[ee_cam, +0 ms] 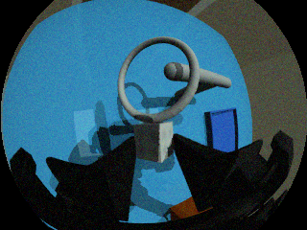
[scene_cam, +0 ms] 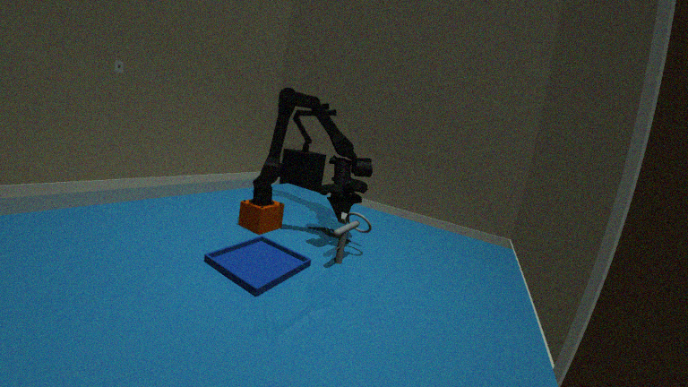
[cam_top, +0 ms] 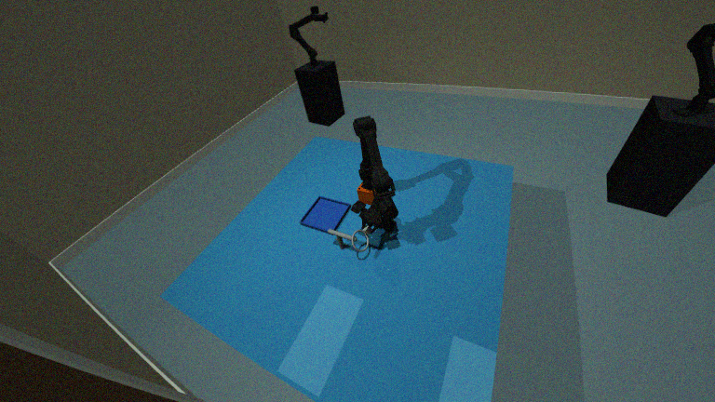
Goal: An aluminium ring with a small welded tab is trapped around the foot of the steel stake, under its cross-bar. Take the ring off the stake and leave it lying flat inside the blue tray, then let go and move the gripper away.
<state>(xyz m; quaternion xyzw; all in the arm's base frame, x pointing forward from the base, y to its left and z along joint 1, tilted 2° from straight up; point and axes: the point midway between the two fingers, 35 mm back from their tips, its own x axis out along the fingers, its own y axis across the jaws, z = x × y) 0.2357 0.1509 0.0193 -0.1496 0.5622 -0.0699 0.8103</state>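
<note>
The aluminium ring is 5 cm ahead of my gripper tip, 1 cm to the left of it and 1 cm above it. Also, from my gripper tip: blue tray: 4 cm behind, 28 cm to the right, 8 cm below.
</note>
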